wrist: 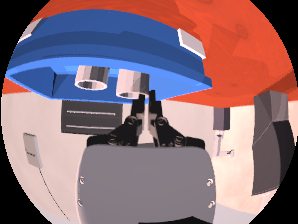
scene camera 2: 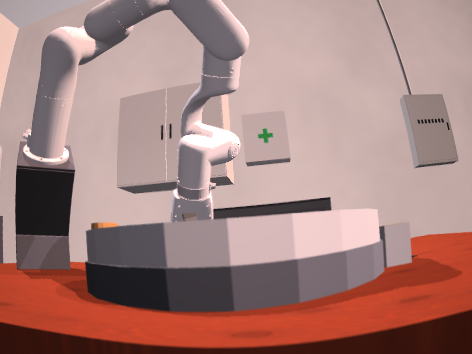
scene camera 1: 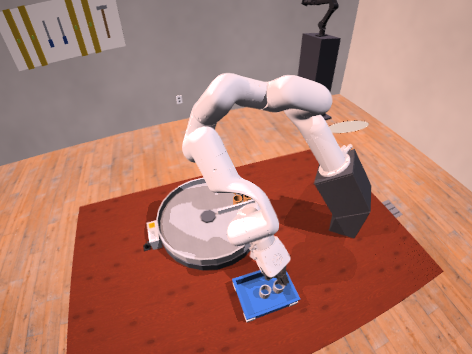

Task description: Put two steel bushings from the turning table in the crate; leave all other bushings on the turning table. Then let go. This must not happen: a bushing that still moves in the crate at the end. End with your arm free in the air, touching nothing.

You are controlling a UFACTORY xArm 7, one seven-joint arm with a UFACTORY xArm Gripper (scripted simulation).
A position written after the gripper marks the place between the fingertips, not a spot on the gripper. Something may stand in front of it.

In view: the gripper (scene camera 1: 285, 283) and a blue crate (scene camera 1: 252, 304).
The gripper shows as well in the wrist view (wrist: 146, 98). The blue crate shows as well in the wrist view (wrist: 132, 42).
